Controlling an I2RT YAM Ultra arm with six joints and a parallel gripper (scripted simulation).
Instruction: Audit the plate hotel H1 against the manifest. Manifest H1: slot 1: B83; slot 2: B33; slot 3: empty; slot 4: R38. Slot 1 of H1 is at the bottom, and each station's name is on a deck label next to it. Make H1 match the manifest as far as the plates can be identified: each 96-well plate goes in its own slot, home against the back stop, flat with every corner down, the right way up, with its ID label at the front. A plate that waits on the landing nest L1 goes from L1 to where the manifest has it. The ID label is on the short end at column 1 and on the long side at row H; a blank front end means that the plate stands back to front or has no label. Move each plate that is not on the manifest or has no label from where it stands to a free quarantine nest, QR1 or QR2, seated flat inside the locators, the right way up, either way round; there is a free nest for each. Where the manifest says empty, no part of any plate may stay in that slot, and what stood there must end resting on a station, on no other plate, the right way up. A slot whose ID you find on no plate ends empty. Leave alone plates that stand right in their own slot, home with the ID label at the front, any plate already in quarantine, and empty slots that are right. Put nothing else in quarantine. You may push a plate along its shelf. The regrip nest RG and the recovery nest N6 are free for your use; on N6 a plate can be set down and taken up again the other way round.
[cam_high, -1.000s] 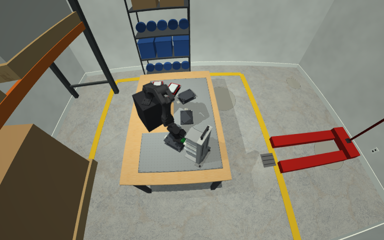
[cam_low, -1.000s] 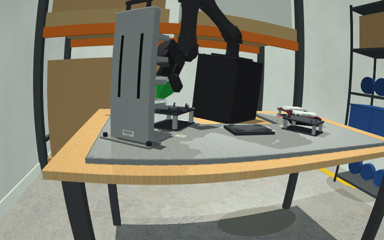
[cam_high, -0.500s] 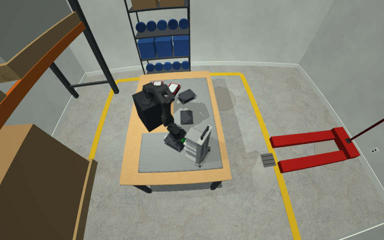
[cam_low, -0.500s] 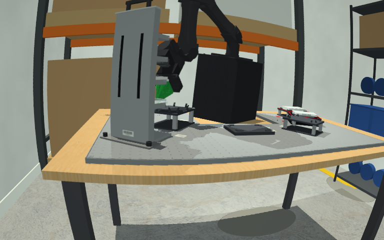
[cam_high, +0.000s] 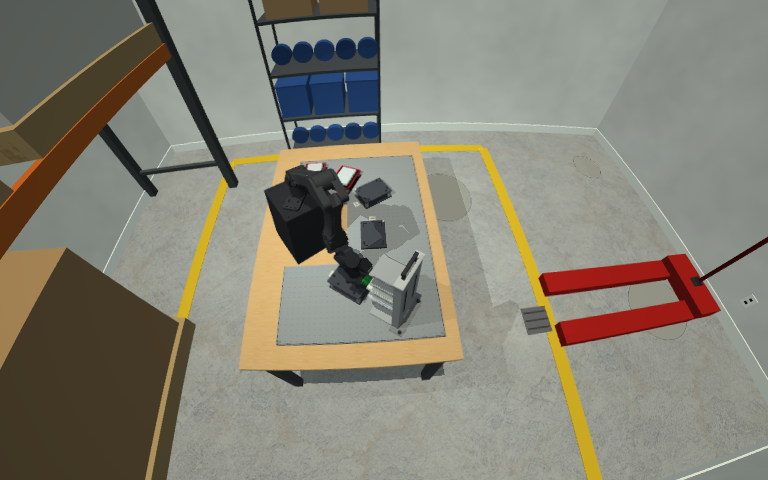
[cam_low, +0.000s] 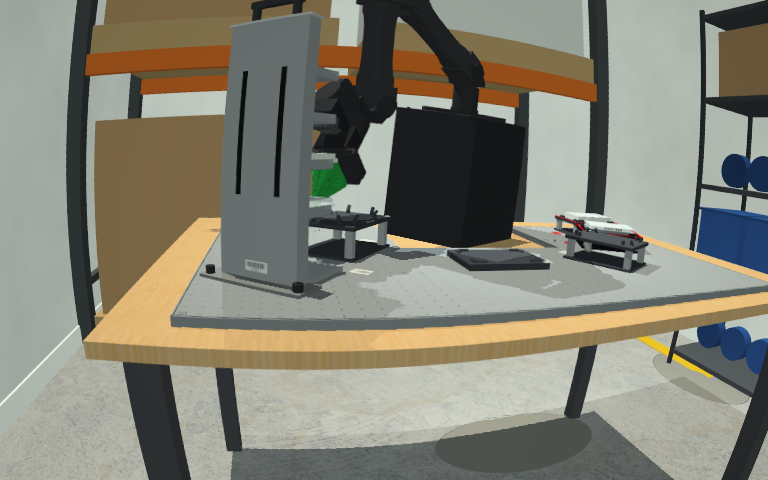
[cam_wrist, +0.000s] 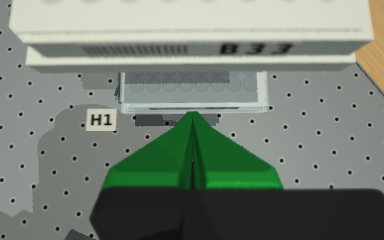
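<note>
The dark regrip nest lies 100 mm behind my hand, 40 mm to the left of it and 50 mm below it. Round my hand: RG label: 190 mm behind, 80 mm to the left, 100 mm below; then grey plate hotel H1: 140 mm ahead, 60 mm to the right, 90 mm above; then H1 deck label: 60 mm ahead, 80 mm to the left, 100 mm below.
</note>
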